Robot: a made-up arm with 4 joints.
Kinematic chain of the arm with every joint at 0, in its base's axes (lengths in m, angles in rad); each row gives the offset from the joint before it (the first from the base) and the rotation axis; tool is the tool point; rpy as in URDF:
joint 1: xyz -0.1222 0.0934 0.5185 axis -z
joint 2: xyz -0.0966 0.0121 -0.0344 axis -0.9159 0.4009 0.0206
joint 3: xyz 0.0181 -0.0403 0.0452 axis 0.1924 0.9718 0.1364
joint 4: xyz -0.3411 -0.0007 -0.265 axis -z
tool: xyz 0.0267 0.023 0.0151 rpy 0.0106 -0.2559 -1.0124
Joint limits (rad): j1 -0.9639..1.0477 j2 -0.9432..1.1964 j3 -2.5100..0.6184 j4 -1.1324..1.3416
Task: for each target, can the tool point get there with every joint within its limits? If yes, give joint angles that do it. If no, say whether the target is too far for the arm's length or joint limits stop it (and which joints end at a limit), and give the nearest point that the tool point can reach.
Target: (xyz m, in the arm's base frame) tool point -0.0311 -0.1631 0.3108
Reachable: yes | joints 0.8572 -0.2367 -1.9047 0.0492
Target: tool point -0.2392 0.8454 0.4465
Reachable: no: too far | nearest point -0.2927 0.5412 0.3342 | short by 0.329 m
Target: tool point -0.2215 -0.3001 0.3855
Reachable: yes | joints -0.7654 0.9150 -0.3993 0.4626
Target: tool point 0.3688 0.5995 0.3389
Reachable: no: too far | nearest point 0.1342 0.3243 0.4175 | short by 0.370 m
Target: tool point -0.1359 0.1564 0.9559
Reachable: no: joint limits stop it (at a limit: joint 1, joint 2, joint 3, joint 4) | nearest point -0.2696 0.4865 0.6988 | short by 0.439 m
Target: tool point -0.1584 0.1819 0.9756
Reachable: no: joint limits stop it (at a limit: joint 2, joint 3, joint 4) | nearest point -0.2811 0.4819 0.6988 | short by 0.426 m
